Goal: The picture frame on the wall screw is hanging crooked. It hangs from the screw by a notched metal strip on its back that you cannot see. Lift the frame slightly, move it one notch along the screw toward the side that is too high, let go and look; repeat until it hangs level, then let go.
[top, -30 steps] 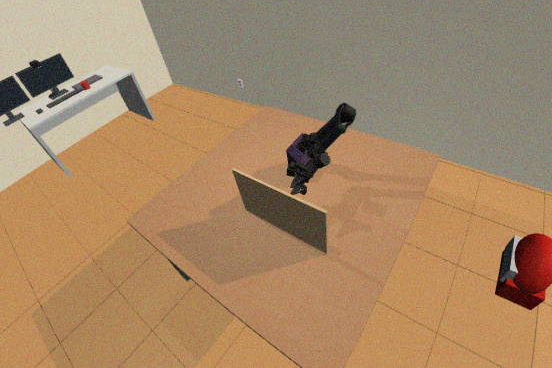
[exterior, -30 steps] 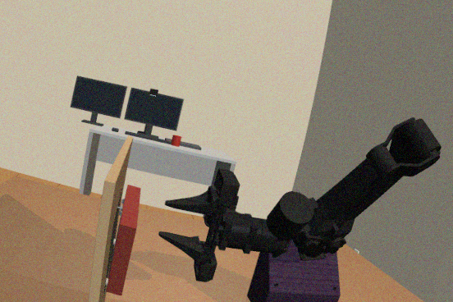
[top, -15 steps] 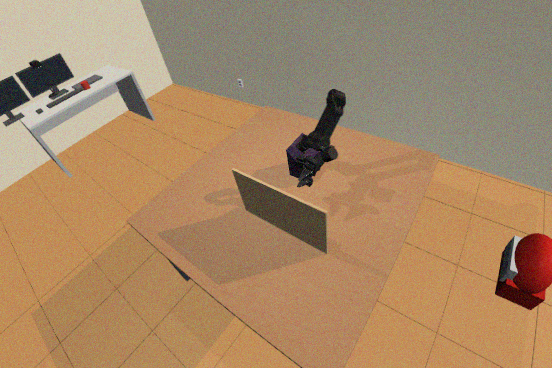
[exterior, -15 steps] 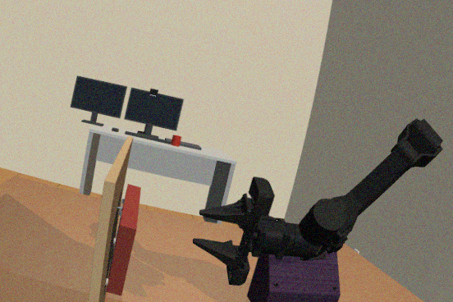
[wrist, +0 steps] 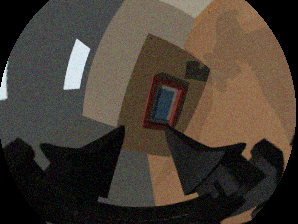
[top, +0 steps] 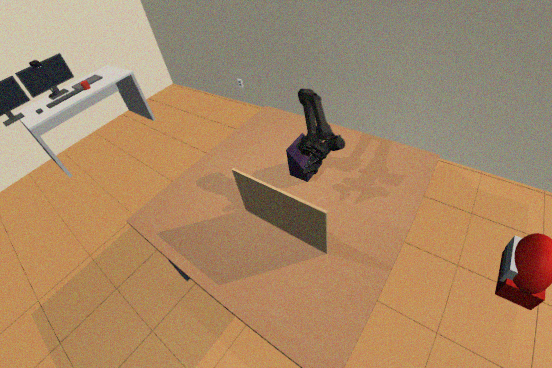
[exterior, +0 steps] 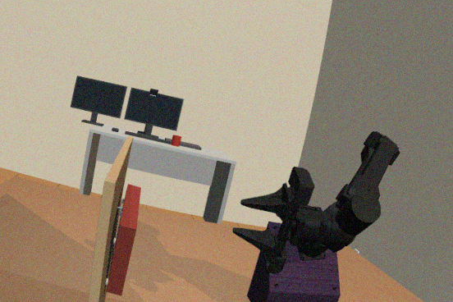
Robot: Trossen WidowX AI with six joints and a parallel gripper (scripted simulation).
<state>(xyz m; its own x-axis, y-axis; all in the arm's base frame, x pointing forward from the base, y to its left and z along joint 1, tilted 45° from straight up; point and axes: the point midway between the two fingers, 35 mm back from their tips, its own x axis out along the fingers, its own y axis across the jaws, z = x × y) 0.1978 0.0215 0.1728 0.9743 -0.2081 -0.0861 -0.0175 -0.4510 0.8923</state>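
Right now the picture frame is 18 cm ahead of my gripper tip, 4 cm to the right of it and 8 cm below it. From my gripper tip the other things lie so: wooden wall board (19 cm ahead, 4 cm to the right, 9 cm below).
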